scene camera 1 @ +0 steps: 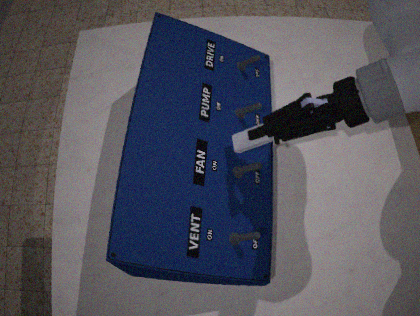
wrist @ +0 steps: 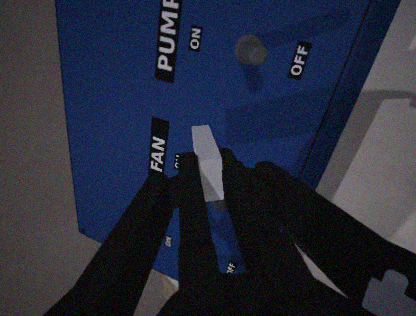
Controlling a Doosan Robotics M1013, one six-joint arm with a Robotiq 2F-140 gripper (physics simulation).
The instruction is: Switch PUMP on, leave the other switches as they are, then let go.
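Places are measured from the arm's base along level axes (x ahead, y left, z up), in centimetres.
Pixels of known places: gripper, fingertip midpoint: (scene camera 1: 235, 144) (wrist: 201, 141).
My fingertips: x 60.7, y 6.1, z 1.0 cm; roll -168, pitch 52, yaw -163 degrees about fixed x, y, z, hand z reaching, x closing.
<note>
Ahead of a thing's pixels: the offset from my fingertips to its top centre. "*": to the spot under its first point. Level surfaces: height alone.
The blue switch panel (scene camera 1: 165, 150) (wrist: 110, 100) carries DRIVE, PUMP, FAN and VENT switches. The PUMP lever @(dy -7.8, dx -3.3, dz +1.2 cm) (scene camera 1: 248, 109) (wrist: 251, 50) leans towards its OFF label @(* dy -7.6, dx -5.2, dz -4.3 cm) (wrist: 299, 60). The DRIVE lever @(dy -19.7, dx -4.4, dz +1.2 cm) (scene camera 1: 248, 64), the FAN lever @(dy +4.2, dx -2.3, dz +1.2 cm) (scene camera 1: 247, 170) and the VENT lever @(dy +16.1, dx -1.2, dz +1.2 cm) (scene camera 1: 245, 236) lean the same way, to the OFF side. My gripper (scene camera 1: 239, 143) (wrist: 201, 141) is shut with its pale pads together and nothing between them. In the scene view its tips are between the PUMP and FAN levers, apart from both. The wrist view shows the PUMP lever nearly end-on; the fingers largely hide the FAN switch.
The panel stands on a pale table top @(dz -11.8 cm) (scene camera 1: 330, 210), with tiled floor (scene camera 1: 25, 125) beyond it. The arm reaches in from the right side of the scene view, over the panel's OFF-side edge. Its shadow falls around the FAN lever.
</note>
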